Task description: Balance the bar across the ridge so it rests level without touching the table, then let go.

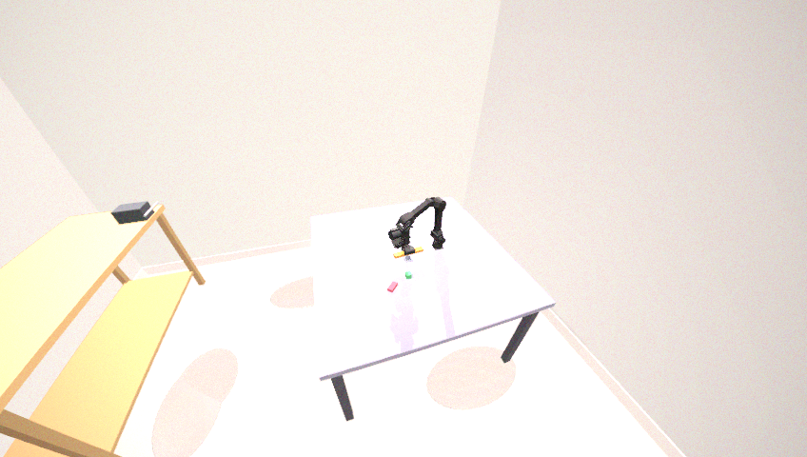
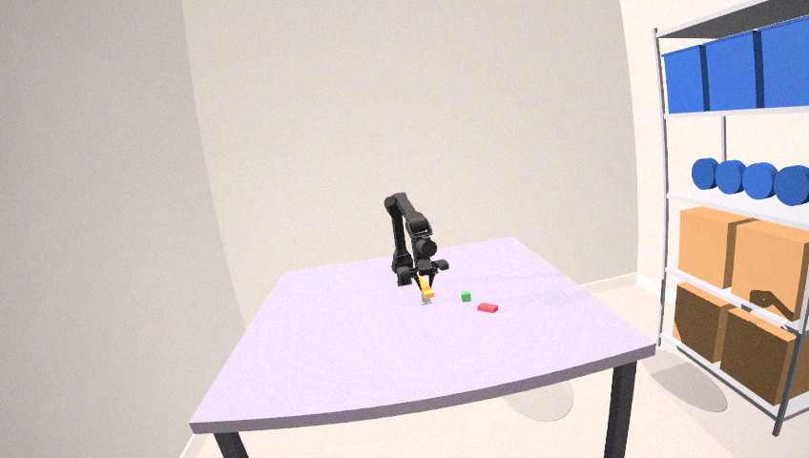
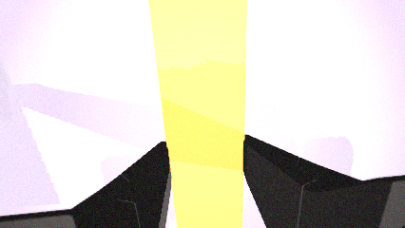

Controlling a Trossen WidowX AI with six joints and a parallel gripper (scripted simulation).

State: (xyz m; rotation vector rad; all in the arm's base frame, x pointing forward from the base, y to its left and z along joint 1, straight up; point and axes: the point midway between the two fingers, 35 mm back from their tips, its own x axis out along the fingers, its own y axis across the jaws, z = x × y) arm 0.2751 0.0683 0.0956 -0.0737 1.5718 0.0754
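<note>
Right now the bar is 30 mm behind my gripper tip. Also, from my gripper tip: red block 140 mm ahead, 200 mm to the left, 50 mm below; then green cube 20 mm ahead, 150 mm to the left, 40 mm below.
</note>
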